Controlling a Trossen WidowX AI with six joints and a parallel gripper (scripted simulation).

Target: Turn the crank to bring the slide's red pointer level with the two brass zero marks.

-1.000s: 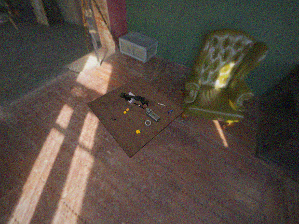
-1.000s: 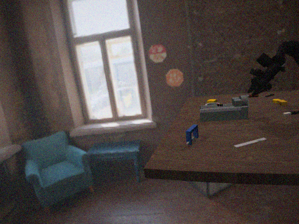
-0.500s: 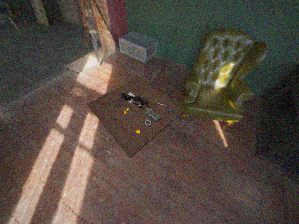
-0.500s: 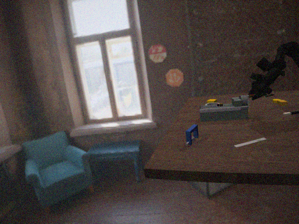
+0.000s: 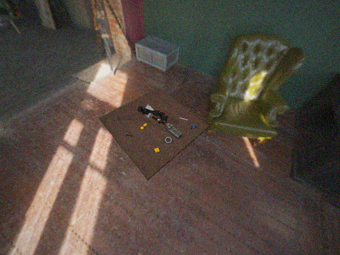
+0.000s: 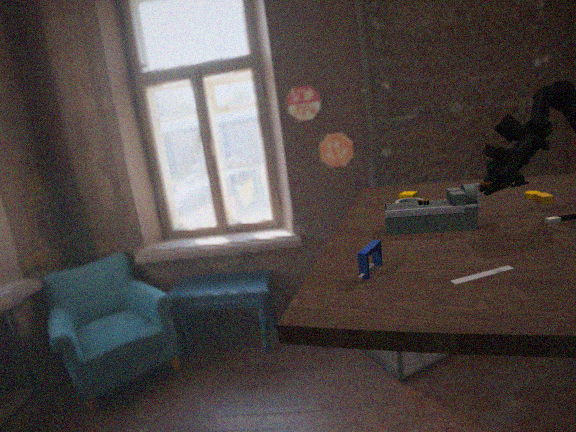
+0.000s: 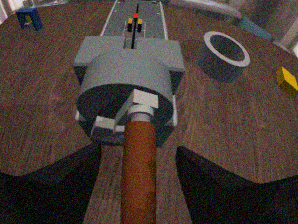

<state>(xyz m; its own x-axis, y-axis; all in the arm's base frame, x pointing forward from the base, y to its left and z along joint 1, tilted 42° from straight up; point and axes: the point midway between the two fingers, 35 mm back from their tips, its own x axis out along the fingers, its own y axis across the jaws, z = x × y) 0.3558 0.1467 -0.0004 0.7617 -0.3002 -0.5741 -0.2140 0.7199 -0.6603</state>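
Right now my gripper tip is 2 cm past the crank handle and 2 cm below it. From my gripper tip the other things lie so: yellow block 27 cm ahead, 34 cm to the right, 8 cm below; white strip 1 cm ahead, 37 cm to the left, 9 cm below; red pointer 18 cm ahead, 5 cm to the left, 1 cm below.
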